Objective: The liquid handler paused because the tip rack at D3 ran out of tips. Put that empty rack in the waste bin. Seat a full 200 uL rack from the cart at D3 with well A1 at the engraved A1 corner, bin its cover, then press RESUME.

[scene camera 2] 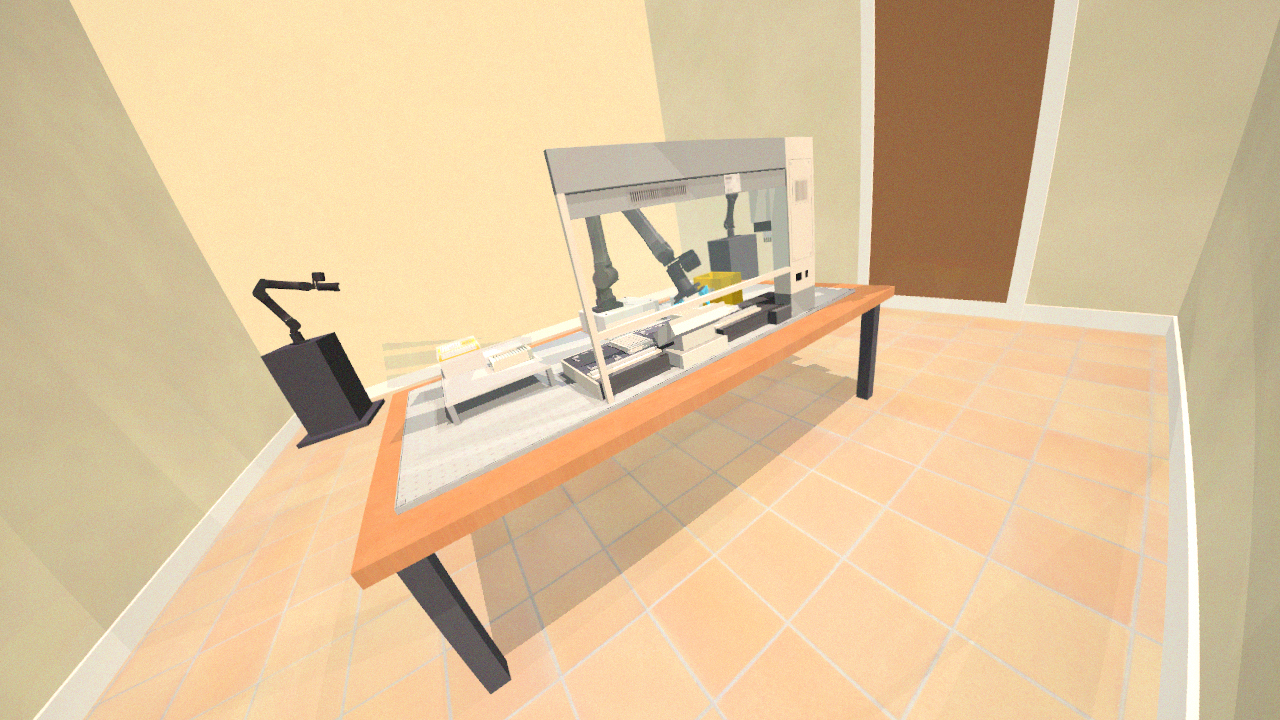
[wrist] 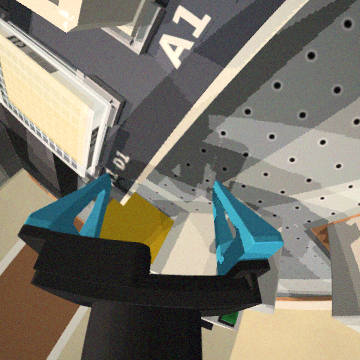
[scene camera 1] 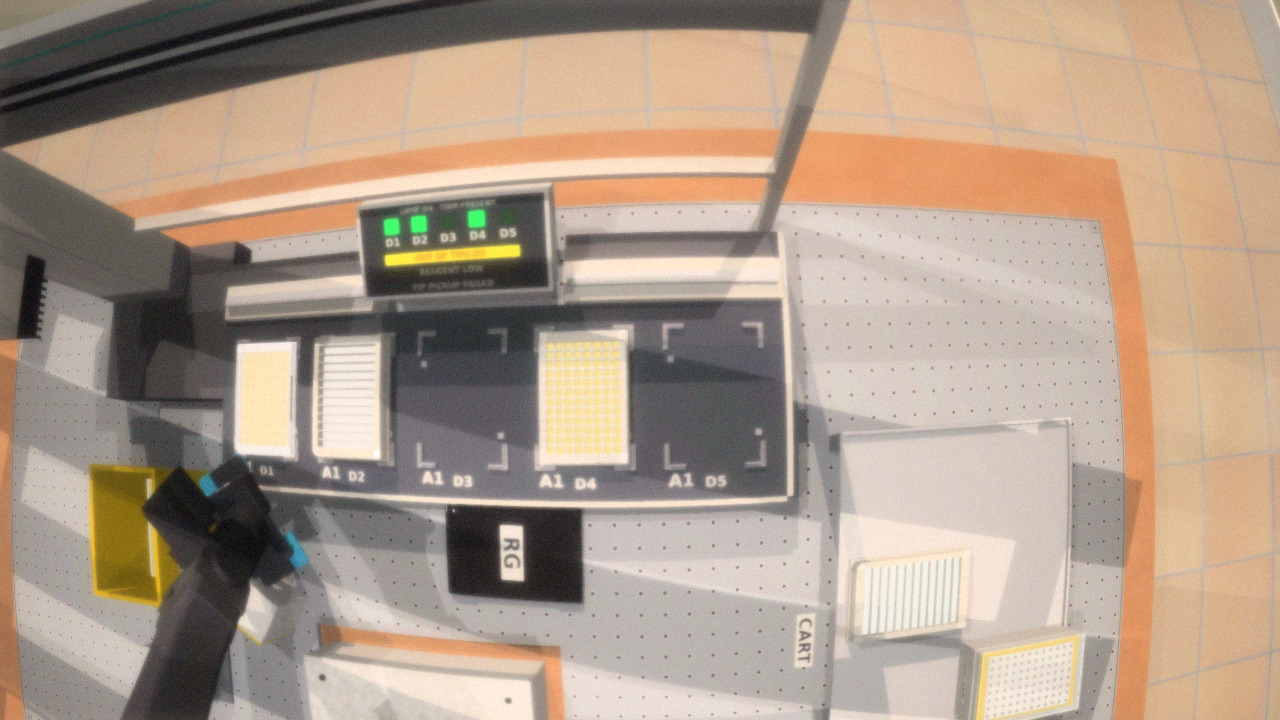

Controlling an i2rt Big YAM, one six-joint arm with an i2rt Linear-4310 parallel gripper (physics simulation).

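Places are measured from the arm's base along level axes (x ahead, y left, z up), in centimetres.
Where they show: gripper, fingertip midpoint: (wrist: 161,181) (scene camera 1: 265,500).
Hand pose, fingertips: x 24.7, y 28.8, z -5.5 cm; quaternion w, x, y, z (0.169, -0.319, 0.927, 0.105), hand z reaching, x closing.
Each offset is from my fingertips to the centre of the thing. "pt": to the spot under its first point.
My gripper (scene camera 1: 254,516) (scene camera 2: 696,296) (wrist: 161,181) is open and empty, above the board by the deck's front left corner. The yellow waste bin @[dx -7.3, dy +15.2, dz +3.9 cm] (scene camera 1: 124,582) (scene camera 2: 726,282) (wrist: 131,215) stands to its left in scene camera 1. A pale box with a yellow edge @[dx -11.3, dy +1.3, dz +1.4 cm] (scene camera 1: 268,612) (wrist: 189,235) is beside the bin, partly hidden by the arm; its exact pose is unclear. Slot D3 @[pt dx +15.2, dy -24.3, dz +1.8 cm] (scene camera 1: 461,402) is bare. On the cart @[dx -3.4, dy -78.8, dz +0.5 cm] (scene camera 1: 948,488) are a pale-blue-striped rack @[dx +1.0, dy -71.4, dz +4.7 cm] (scene camera 1: 911,595) and a yellow-bordered dotted rack @[dx -7.8, dy -86.3, dz +9.0 cm] (scene camera 1: 1029,676). The display @[pt dx +27.0, dy -23.2, dz +7.2 cm] (scene camera 1: 456,273) shows a yellow bar, with D3 unlit. A green part @[pt dx -24.2, dy +6.9, dz +6.0 cm] (wrist: 230,317) shows low in the wrist view.
A filled plate @[dx +11.9, dy +0.2, dz +2.5 cm] (scene camera 1: 266,398) (wrist: 47,110) is at D1, a ribbed trough @[dx +13.7, dy -12.0, dz +3.4 cm] (scene camera 1: 349,398) at D2 and a yellow-welled rack @[dx +17.3, dy -36.5, dz +2.5 cm] (scene camera 1: 583,398) at D4. D5 is bare. A black RG block @[dx +0.5, dy -30.5, dz -2.1 cm] (scene camera 1: 469,555) stands in front of the deck. The hood frame (scene camera 2: 666,165) spans the deck.
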